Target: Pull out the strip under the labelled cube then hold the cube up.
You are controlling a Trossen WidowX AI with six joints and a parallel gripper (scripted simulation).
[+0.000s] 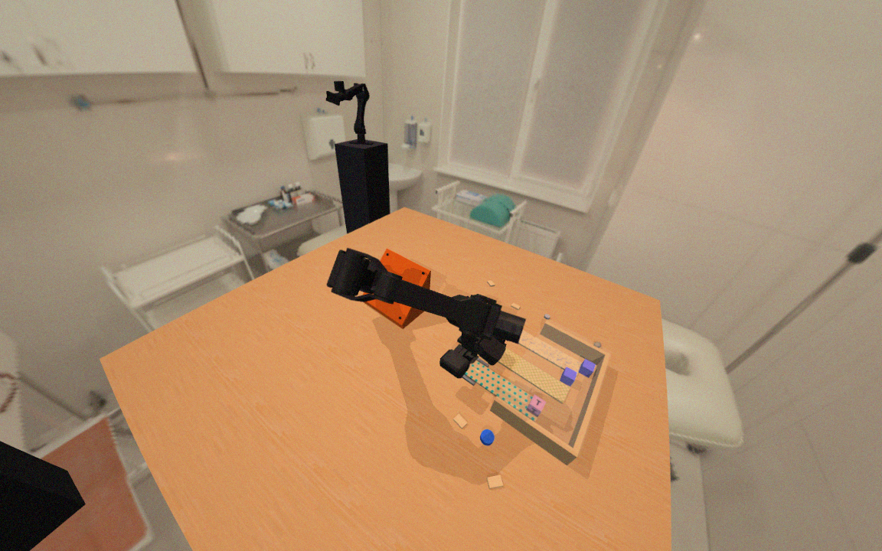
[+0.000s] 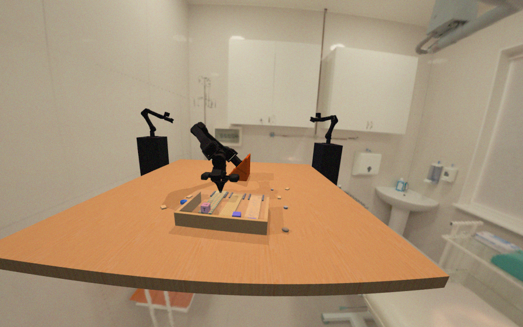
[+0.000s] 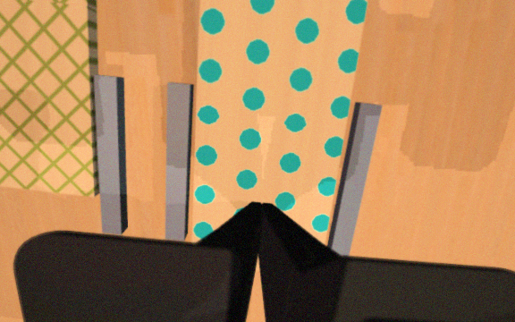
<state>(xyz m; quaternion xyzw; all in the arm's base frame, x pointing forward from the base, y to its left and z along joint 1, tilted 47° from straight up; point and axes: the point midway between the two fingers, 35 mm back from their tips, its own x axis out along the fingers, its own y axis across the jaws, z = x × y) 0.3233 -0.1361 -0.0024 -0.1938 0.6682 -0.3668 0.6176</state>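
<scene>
My gripper tip is now 19 cm short of the labelled cube, 4 cm to the left of it and 1 cm below it. Also, from my gripper tip: tan tile 4 cm ahead, 15 cm to the right; blue disc 11 cm ahead, 15 cm to the right.
</scene>
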